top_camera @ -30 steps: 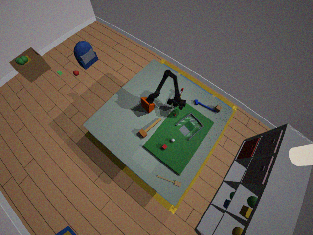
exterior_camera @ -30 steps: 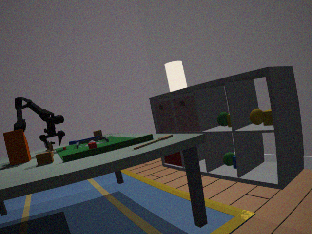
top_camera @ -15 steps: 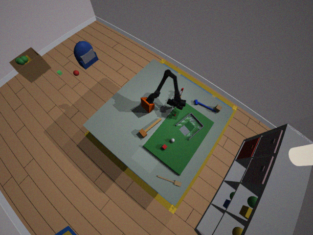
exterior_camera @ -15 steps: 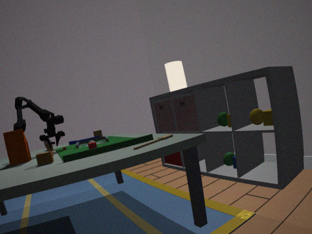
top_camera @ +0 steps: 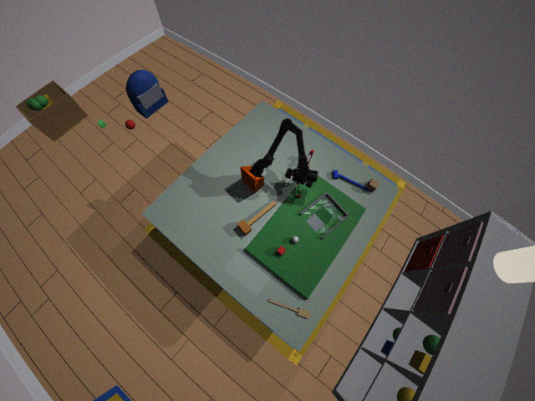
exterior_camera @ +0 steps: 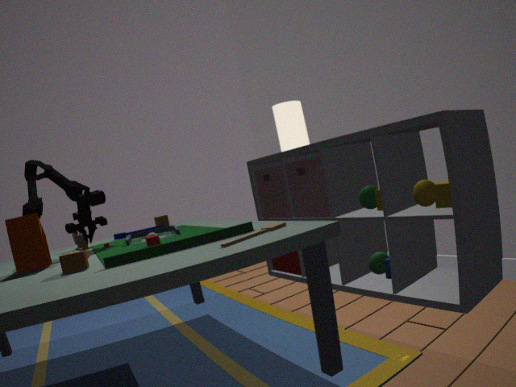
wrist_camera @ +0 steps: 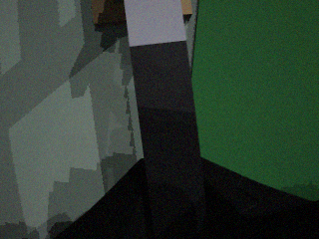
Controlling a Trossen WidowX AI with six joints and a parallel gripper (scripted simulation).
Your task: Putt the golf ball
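Right now my gripper tip is 4 cm past the red putter, 10 cm to the right of it and 3 cm below it. From my gripper tip the other things lie so: blue mallet: 25 cm ahead, 29 cm to the left, 2 cm below; then green mat: 28 cm ahead, 19 cm to the right, 3 cm below; then white golf ball: 27 cm ahead, 31 cm to the right.
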